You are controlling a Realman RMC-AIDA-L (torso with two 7-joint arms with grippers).
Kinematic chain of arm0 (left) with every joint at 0, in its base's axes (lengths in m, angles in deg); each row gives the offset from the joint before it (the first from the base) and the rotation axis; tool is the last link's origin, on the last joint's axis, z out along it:
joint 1: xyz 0 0 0.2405 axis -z
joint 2: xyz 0 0 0 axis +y
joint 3: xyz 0 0 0.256 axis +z
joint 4: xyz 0 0 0 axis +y
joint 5: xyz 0 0 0.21 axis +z
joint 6: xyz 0 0 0 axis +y
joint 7: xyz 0 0 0.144 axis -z
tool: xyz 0 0 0
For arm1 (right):
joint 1: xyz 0 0 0.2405 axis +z
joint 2: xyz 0 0 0 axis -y
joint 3: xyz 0 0 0.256 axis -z
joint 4: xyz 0 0 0 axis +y
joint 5: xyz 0 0 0.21 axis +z
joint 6: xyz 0 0 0 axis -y
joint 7: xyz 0 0 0.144 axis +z
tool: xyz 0 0 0
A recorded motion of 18 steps. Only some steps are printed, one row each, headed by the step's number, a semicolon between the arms.
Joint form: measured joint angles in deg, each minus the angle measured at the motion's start. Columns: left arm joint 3, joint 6, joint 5, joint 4, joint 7, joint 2, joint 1; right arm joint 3, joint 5, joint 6, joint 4, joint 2, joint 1, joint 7.
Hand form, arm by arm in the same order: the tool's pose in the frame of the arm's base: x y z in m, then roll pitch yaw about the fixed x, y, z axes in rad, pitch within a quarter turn. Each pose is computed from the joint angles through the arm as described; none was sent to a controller.
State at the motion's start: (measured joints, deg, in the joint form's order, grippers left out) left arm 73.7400 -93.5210 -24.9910 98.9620 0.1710 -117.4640 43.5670; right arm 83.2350 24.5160 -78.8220 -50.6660 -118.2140 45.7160 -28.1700
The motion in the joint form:
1: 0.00 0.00 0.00 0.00 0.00 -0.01 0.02; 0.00 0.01 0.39 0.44 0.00 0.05 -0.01
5: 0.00 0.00 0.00 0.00 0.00 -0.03 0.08; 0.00 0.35 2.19 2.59 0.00 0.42 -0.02
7: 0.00 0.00 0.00 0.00 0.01 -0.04 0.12; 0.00 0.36 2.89 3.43 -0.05 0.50 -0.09
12: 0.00 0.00 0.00 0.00 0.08 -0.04 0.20; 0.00 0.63 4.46 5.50 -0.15 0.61 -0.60
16: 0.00 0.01 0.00 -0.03 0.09 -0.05 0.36; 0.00 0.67 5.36 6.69 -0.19 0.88 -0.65
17: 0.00 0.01 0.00 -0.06 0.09 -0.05 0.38; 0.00 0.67 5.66 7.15 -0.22 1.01 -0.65
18: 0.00 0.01 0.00 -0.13 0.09 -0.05 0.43; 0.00 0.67 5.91 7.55 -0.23 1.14 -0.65
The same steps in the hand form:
1: -0.0714 0.3817 0.0802 -2.4747 -0.2766 0.8414; 0.2196 0.3799 -0.0401 -2.5620 -0.3583 -0.9087
5: -0.0710 0.3817 0.0801 -2.4751 -0.2766 0.8405; 0.2241 0.3809 -0.0437 -2.5601 -0.3503 -0.9176
7: -0.0707 0.3818 0.0800 -2.4753 -0.2767 0.8400; 0.2263 0.3808 -0.0452 -2.5586 -0.3491 -0.9211
12: -0.0702 0.3819 0.0800 -2.4756 -0.2775 0.8396; 0.2323 0.3798 -0.0491 -2.5605 -0.3492 -0.9274
16: -0.0692 0.3821 0.0799 -2.4759 -0.2775 0.8373; 0.2346 0.3801 -0.0510 -2.5581 -0.3480 -0.9314
17: -0.0691 0.3821 0.0798 -2.4761 -0.2772 0.8375; 0.2353 0.3801 -0.0518 -2.5573 -0.3481 -0.9332
18: -0.0690 0.3823 0.0797 -2.4764 -0.2767 0.8377; 0.2359 0.3802 -0.0524 -2.5564 -0.3484 -0.9346

